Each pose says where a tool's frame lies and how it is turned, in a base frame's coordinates. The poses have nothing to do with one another.
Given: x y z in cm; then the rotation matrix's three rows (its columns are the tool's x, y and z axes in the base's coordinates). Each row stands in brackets.
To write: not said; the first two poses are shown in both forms.
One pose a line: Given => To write
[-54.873, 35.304, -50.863], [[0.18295, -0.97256, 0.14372], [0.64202, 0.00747, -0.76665], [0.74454, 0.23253, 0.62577]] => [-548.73, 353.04, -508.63], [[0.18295, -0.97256, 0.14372], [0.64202, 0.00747, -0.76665], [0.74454, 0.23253, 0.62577]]
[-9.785, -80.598, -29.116], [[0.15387, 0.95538, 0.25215], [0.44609, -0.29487, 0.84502], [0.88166, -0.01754, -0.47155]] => [-97.85, -805.98, -291.16], [[0.15387, 0.95538, 0.25215], [0.44609, -0.29487, 0.84502], [0.88166, -0.01754, -0.47155]]
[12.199, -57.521, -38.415], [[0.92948, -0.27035, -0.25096], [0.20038, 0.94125, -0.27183], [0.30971, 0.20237, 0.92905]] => [121.99, -575.21, -384.15], [[0.92948, -0.27035, -0.25096], [0.20038, 0.94125, -0.27183], [0.30971, 0.20237, 0.92905]]
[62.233, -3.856, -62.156], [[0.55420, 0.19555, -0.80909], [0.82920, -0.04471, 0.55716], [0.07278, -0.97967, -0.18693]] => [622.33, -38.56, -621.56], [[0.55420, 0.19555, -0.80909], [0.82920, -0.04471, 0.55716], [0.07278, -0.97967, -0.18693]]
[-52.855, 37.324, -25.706], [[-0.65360, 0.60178, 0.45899], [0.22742, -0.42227, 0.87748], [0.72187, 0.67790, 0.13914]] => [-528.55, 373.24, -257.06], [[-0.65360, 0.60178, 0.45899], [0.22742, -0.42227, 0.87748], [0.72187, 0.67790, 0.13914]]
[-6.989, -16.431, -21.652], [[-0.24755, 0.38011, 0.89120], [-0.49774, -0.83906, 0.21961], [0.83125, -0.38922, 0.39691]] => [-69.89, -164.31, -216.52], [[-0.24755, 0.38011, 0.89120], [-0.49774, -0.83906, 0.21961], [0.83125, -0.38922, 0.39691]]
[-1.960, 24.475, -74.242], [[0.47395, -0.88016, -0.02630], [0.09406, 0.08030, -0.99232], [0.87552, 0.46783, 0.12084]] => [-19.60, 244.75, -742.42], [[0.47395, -0.88016, -0.02630], [0.09406, 0.08030, -0.99232], [0.87552, 0.46783, 0.12084]]
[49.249, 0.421, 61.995], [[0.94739, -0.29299, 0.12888], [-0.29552, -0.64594, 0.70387], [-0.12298, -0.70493, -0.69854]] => [492.49, 4.21, 619.95], [[0.94739, -0.29299, 0.12888], [-0.29552, -0.64594, 0.70387], [-0.12298, -0.70493, -0.69854]]
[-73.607, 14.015, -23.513], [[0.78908, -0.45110, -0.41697], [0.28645, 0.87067, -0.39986], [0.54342, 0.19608, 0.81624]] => [-736.07, 140.15, -235.13], [[0.78908, -0.45110, -0.41697], [0.28645, 0.87067, -0.39986], [0.54342, 0.19608, 0.81624]]
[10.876, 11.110, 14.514], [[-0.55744, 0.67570, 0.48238], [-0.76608, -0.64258, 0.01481], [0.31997, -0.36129, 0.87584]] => [108.76, 111.10, 145.14], [[-0.55744, 0.67570, 0.48238], [-0.76608, -0.64258, 0.01481], [0.31997, -0.36129, 0.87584]]
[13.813, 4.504, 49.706], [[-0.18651, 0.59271, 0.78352], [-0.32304, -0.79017, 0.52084], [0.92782, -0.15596, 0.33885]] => [138.13, 45.04, 497.06], [[-0.18651, 0.59271, 0.78352], [-0.32304, -0.79017, 0.52084], [0.92782, -0.15596, 0.33885]]
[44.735, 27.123, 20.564], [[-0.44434, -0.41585, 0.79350], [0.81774, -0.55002, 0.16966], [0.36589, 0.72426, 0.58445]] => [447.35, 271.23, 205.64], [[-0.44434, -0.41585, 0.79350], [0.81774, -0.55002, 0.16966], [0.36589, 0.72426, 0.58445]]
